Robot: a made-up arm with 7 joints.
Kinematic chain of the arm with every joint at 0, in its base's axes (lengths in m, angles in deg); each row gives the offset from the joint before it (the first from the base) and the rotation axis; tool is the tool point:
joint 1: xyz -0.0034 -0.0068 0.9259 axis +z
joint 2: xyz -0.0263 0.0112 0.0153 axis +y
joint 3: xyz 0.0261 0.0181 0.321 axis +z
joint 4: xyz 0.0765 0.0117 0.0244 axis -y
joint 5: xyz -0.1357 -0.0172 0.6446 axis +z
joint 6: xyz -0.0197 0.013 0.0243 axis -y
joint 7: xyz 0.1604 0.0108 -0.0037 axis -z
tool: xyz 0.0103 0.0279 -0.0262
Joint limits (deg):
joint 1: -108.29..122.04
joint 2: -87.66..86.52
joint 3: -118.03..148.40
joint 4: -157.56..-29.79
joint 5: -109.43..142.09
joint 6: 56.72..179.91
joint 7: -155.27..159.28
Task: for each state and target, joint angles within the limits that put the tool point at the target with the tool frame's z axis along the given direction. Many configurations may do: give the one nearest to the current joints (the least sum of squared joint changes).
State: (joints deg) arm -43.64 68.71 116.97 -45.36 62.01 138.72 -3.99
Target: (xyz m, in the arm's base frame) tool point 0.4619 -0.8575 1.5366 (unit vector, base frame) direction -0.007 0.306 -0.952
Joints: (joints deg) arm -84.56 71.37 148.40 -42.76 78.22 153.27 -11.17
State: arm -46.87 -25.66 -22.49 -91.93 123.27 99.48 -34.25
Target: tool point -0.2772 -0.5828 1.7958 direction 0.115 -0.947 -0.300
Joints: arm 3.26 -59.62 -50.17 -81.56 110.15 56.72 -34.01
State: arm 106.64 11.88 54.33 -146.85 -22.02 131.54 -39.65
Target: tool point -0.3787 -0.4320 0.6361 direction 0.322 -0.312 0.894
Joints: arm 122.04 -0.10 92.90 -157.34 -58.78 149.14 -40.06
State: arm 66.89 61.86 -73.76 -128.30 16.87 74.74 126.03
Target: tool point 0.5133 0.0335 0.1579 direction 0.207 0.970 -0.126
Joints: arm 73.55 86.52 -33.90 -114.05 -10.06 107.29 121.77
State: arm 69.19 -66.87 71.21 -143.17 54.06 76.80 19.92
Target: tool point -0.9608 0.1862 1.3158 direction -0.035 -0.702 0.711
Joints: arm 59.95 -83.35 70.89 -104.13 46.91 105.36 21.46
